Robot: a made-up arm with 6 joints. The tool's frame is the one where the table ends. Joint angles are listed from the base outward.
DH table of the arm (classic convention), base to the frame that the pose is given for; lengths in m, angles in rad. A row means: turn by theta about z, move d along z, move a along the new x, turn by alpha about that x. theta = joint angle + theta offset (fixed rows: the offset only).
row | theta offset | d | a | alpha
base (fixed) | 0.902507 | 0 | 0.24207 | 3.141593
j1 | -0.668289 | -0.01 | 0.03 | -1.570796
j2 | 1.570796 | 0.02 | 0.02 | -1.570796
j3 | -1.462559 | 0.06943 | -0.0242 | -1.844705
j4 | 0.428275 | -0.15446 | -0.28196 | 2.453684
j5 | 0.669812 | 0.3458 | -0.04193 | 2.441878
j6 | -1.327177 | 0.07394 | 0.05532 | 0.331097
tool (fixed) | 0.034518 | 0.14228 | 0 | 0
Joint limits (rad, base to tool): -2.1..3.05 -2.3..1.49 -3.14..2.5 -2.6..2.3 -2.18..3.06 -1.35..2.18
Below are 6 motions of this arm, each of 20 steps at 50 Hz.
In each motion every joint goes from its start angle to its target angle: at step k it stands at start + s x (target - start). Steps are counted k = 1, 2, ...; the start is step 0. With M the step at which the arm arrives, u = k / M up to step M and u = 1 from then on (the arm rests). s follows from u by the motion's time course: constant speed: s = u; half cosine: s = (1 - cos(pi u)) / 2; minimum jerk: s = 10 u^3 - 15 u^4 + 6 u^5.
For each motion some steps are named. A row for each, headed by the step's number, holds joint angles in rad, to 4 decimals.
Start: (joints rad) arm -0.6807 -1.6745 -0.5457 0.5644 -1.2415 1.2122
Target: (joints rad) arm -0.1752 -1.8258 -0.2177 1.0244 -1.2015 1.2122
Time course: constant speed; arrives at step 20
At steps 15, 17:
15: -0.3016 -1.7880 -0.2997 0.9094 -1.2115 1.2122
17: -0.2510 -1.8031 -0.2669 0.9554 -1.2075 1.2122

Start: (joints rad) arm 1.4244 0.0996 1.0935 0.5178 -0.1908 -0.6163
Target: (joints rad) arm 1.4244 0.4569 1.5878 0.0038 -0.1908 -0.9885
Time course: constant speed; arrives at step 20
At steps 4, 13, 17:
4: 1.4244 0.1711 1.1924 0.4150 -0.1908 -0.6907
13: 1.4244 0.3318 1.4148 0.1837 -0.1908 -0.8582
17: 1.4244 0.4033 1.5137 0.0809 -0.1908 -0.9327

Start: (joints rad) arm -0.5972 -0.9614 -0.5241 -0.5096 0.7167 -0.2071
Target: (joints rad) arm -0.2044 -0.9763 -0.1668 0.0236 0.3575 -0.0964
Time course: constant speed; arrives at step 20
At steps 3, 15, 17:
3: -0.5383 -0.9636 -0.4705 -0.4296 0.6628 -0.1905
15: -0.3026 -0.9726 -0.2561 -0.1097 0.4473 -0.1241
17: -0.2633 -0.9741 -0.2204 -0.0564 0.4114 -0.1130

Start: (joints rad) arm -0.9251 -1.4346 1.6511 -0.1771 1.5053 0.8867
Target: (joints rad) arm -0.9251 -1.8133 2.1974 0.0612 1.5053 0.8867
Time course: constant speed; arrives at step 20
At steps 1, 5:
1: -0.9251 -1.4535 1.6784 -0.1652 1.5053 0.8867
5: -0.9251 -1.5293 1.7877 -0.1175 1.5053 0.8867

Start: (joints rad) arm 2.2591 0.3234 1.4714 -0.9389 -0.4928 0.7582
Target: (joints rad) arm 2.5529 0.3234 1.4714 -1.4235 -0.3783 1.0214
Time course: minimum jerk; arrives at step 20
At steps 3, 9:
3: 2.2669 0.3234 1.4714 -0.9518 -0.4898 0.7652
9: 2.3786 0.3234 1.4714 -1.1361 -0.4462 0.8653

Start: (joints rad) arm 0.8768 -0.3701 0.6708 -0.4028 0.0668 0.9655
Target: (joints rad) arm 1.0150 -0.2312 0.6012 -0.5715 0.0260 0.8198
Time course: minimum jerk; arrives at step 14
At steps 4, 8, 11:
4: 0.8968 -0.3500 0.6607 -0.4272 0.0609 0.9444
8: 0.9642 -0.2823 0.6268 -0.5094 0.0410 0.8734
11: 1.0054 -0.2409 0.6060 -0.5598 0.0288 0.8299

